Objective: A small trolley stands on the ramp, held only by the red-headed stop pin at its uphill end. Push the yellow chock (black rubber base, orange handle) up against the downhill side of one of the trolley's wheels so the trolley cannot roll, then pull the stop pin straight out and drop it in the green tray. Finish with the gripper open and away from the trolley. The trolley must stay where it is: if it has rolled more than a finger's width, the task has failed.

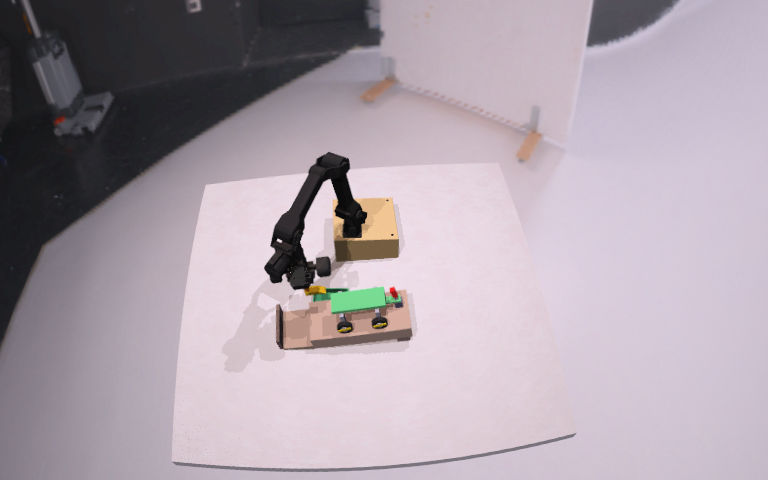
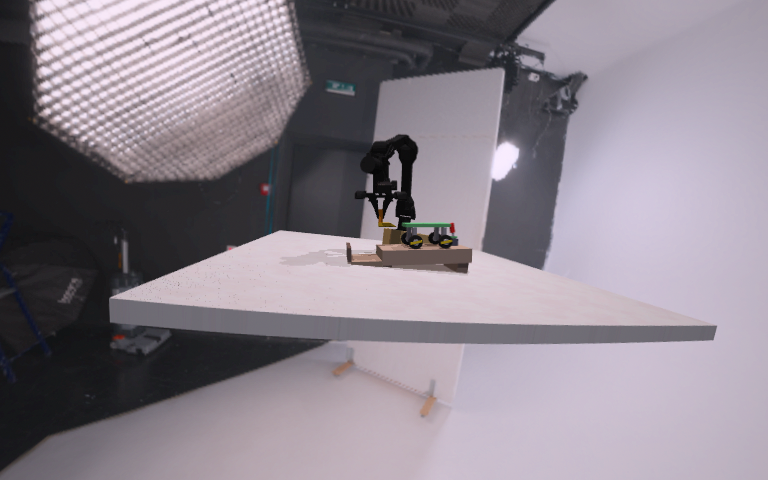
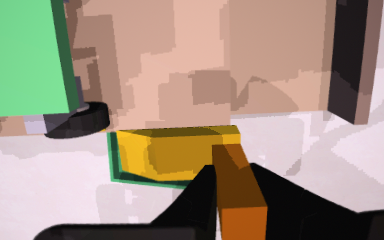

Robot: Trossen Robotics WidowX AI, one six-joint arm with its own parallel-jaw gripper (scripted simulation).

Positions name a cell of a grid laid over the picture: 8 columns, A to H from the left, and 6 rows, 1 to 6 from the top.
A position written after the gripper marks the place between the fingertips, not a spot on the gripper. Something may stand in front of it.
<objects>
The gripper shows in image 1 (D4), in image 2 (D3) and in image 3 (E5). A trolley shows in image 1 (D4), in image 2 (E4) and in image 3 (A3).
</objects>
